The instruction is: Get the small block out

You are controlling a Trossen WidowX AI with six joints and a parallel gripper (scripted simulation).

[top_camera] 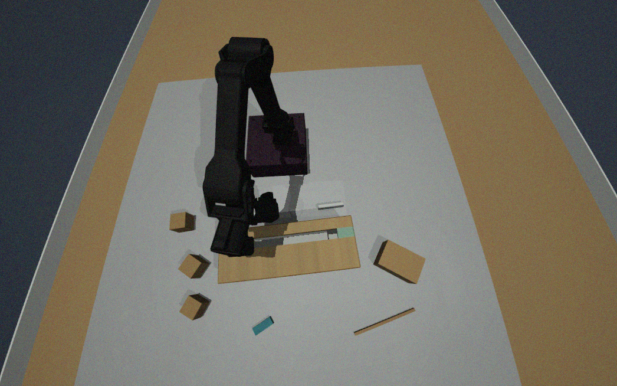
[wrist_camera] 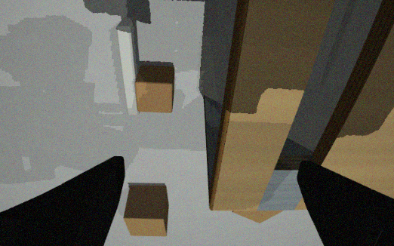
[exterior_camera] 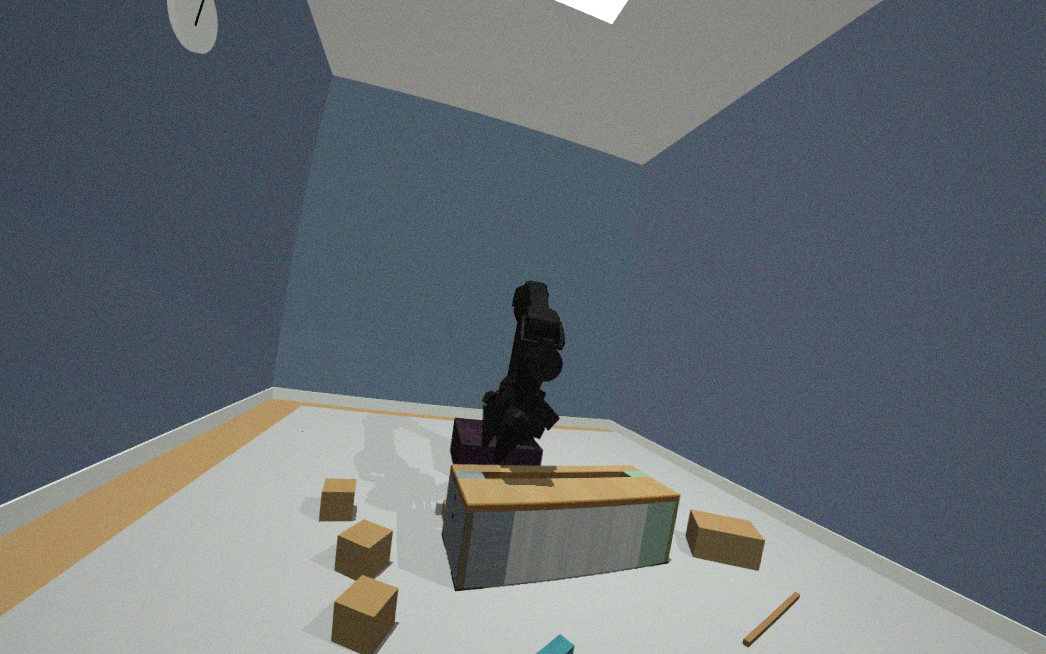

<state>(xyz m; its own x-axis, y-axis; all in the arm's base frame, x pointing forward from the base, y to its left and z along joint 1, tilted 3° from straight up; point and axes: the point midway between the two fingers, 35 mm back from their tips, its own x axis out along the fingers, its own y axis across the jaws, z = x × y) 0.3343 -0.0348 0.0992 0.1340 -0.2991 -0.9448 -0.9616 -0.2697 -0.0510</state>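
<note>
My gripper tip is now 13 cm above the small block, 5 cm to the left of it and 3 cm past it. Also, from my gripper tip: tan block (48 cm to the left, 12 cm below, 2 cm ahead); then teal piece (27 cm ahead, 14 cm below, 9 cm to the left); then wooden box (13 cm to the left, 8 cm below).
</note>
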